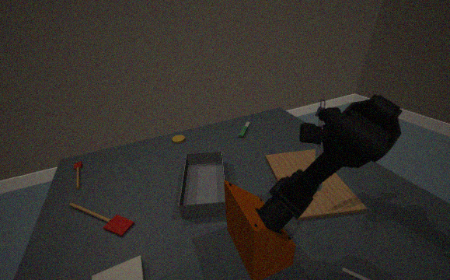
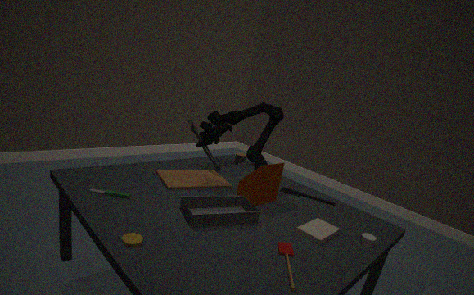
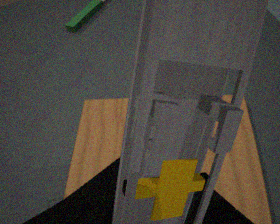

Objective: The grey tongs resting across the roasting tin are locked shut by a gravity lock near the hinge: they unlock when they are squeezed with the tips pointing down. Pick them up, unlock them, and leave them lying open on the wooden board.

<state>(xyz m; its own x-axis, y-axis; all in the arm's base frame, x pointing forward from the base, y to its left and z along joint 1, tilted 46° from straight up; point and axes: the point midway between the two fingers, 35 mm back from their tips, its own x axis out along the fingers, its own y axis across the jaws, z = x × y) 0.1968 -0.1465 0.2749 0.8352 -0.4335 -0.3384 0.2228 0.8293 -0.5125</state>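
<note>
Now: gripper tip 20 mm past the yellow lock piece and 40 mm below it. Round my gripper tip: white block: 220 mm behind, 690 mm to the left, 180 mm below; then grey roasting tin: 110 mm ahead, 400 mm to the left, 160 mm below; then wooden board: 10 mm behind, 180 mm below.
</note>
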